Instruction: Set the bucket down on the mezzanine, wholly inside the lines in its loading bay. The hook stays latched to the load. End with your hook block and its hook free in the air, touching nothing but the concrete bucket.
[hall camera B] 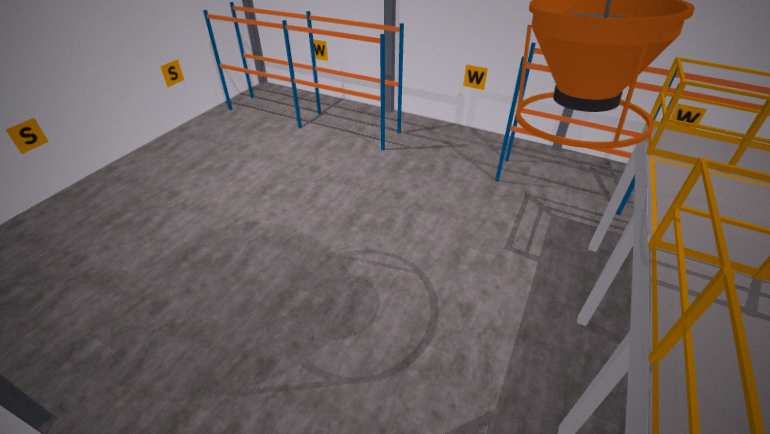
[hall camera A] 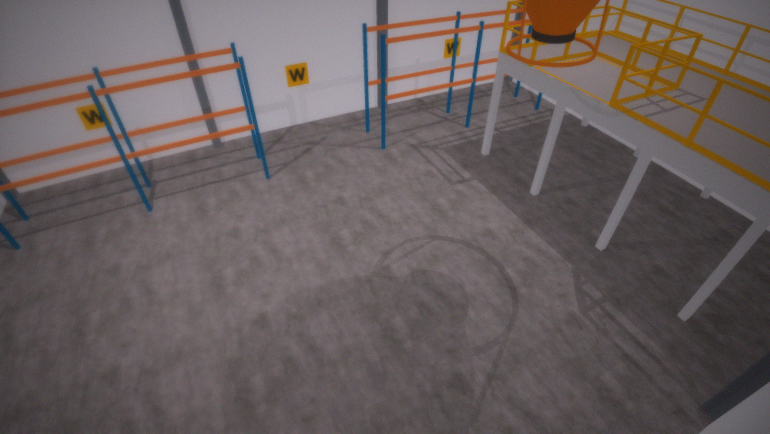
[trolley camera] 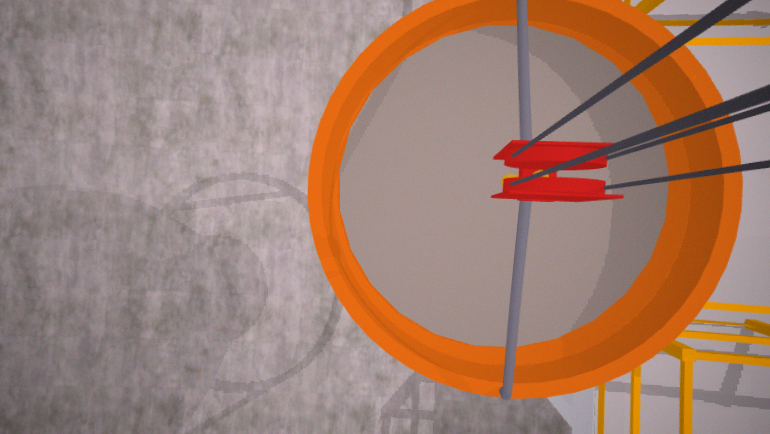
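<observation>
The orange concrete bucket (hall camera A: pixel 555 17) (hall camera B: pixel 595 62) (trolley camera: pixel 322 188) hangs upright, filled with grey concrete. Its base ring is in the air beside the outer edge of the mezzanine (hall camera A: pixel 587 92) (hall camera B: pixel 640 269), near the opening in the railing. In the trolley view the bucket covers part of that edge. My red hook block with its yellow hook (trolley camera: pixel 540 173) is above the bucket's middle, latched to the grey bail; the block is out of frame in both hall views. A thin yellow line (hall camera A: pixel 572 85) runs along the deck edge; the full bay outline cannot be made out.
Yellow railings (hall camera A: pixel 706 110) (hall camera B: pixel 690 323) (trolley camera: pixel 685 388) stand on the mezzanine, close to the bucket on both sides of the opening. Blue and orange racks (hall camera A: pixel 382 91) (hall camera B: pixel 291 75) stand along the wall. Another rack (hall camera B: pixel 514 118) is behind the bucket.
</observation>
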